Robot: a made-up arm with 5 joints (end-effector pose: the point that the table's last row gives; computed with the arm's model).
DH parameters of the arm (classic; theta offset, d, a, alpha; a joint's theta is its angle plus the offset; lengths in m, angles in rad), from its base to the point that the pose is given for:
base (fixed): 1.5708 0 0.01 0
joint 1: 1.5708 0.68 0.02 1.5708
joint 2: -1.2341 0 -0.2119 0
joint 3: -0.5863 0 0.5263 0
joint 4: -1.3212 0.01 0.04 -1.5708
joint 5: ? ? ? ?
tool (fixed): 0.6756 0.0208 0 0
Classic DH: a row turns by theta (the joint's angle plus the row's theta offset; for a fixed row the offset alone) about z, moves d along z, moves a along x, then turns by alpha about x.
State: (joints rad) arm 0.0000 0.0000 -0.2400 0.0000 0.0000
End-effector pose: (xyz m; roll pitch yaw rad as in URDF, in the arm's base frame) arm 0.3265 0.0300 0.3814 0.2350 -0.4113 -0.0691
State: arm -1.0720 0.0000 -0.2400 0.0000 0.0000
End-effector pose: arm 0.1737 -0.2671 0.3814 0.2350 -0.4113 -1.1411
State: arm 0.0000 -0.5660 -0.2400 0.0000 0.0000
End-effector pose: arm 0.4325 0.0300 0.6138 0.3010 -0.9752 -0.1131
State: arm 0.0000 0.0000 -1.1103 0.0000 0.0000
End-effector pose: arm 0.6094 0.0300 0.7700 0.4176 -1.2758 -0.2194
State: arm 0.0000 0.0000 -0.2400 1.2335 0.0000
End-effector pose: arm 0.2749 0.0300 0.3769 0.1394 0.8191 -0.0928
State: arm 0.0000 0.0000 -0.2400 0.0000 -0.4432
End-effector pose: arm 0.3242 0.0205 0.3809 0.1229 -0.3938 0.4057
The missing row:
joint 5: 0.721 0.06 -0.0216 -2.8646
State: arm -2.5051 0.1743 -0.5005 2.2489 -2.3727
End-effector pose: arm -0.2610 -0.1691 0.3927 2.3614 -0.5981 -1.4243
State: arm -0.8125 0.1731 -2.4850 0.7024 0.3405
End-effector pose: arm 0.3015 -0.2704 1.3312 2.2496 -1.1160 -2.8712
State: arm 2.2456 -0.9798 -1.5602 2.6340 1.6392
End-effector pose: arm -0.0739 0.0555 1.2990 0.1236 -0.1835 0.5589
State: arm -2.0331 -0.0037 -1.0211 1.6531 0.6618
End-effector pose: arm -0.2200 -0.4990 0.6763 -0.2024 0.2991 -2.7871
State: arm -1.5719 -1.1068 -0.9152 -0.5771 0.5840
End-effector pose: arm 0.0291 -0.2207 1.2206 3.0313 -0.2620 2.2333
